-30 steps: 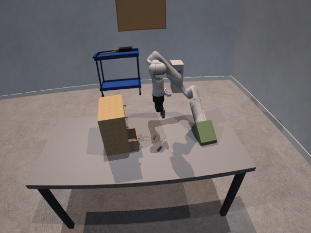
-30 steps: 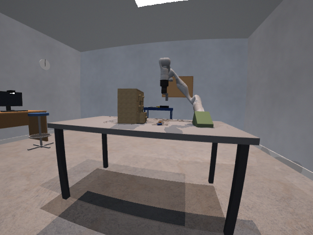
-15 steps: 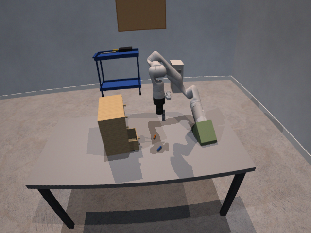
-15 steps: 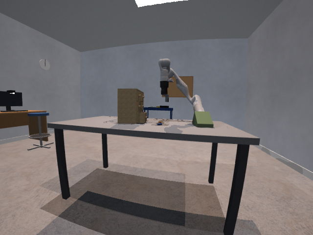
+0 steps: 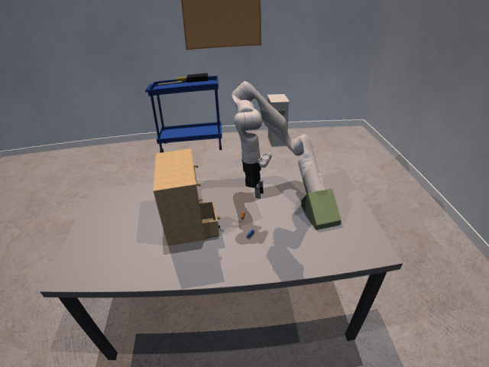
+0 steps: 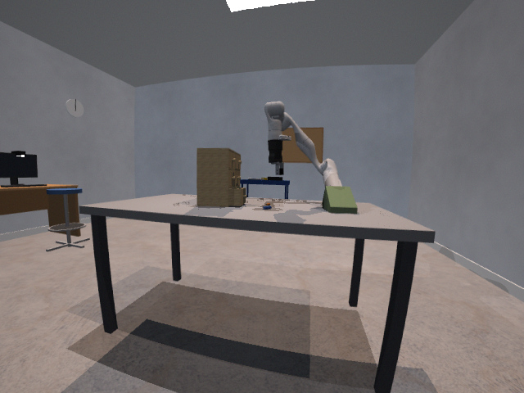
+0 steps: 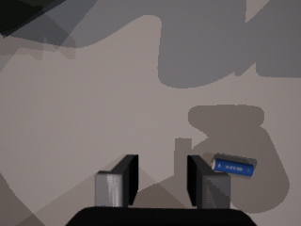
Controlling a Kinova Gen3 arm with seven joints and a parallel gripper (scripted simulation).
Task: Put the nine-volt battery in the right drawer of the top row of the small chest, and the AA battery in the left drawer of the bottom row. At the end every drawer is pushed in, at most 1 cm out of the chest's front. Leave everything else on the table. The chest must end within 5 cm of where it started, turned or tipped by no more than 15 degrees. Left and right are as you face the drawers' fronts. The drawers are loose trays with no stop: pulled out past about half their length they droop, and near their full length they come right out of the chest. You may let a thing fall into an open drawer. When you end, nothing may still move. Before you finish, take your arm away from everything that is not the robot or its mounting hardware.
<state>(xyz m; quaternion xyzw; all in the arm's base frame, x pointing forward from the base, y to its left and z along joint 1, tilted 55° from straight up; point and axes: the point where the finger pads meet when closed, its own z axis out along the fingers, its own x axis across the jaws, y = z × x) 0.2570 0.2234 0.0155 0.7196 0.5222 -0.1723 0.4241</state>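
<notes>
Right now the blue cylindrical battery is 18 cm below my hand, 6 cm to the left of it and 5 cm ahead of it. The rest, counted from my hand: orange nine-volt battery (37 cm ahead, 9 cm to the right, 3 cm above); then orange AA battery (19 cm below, 8 cm ahead, 7 cm to the right).
</notes>
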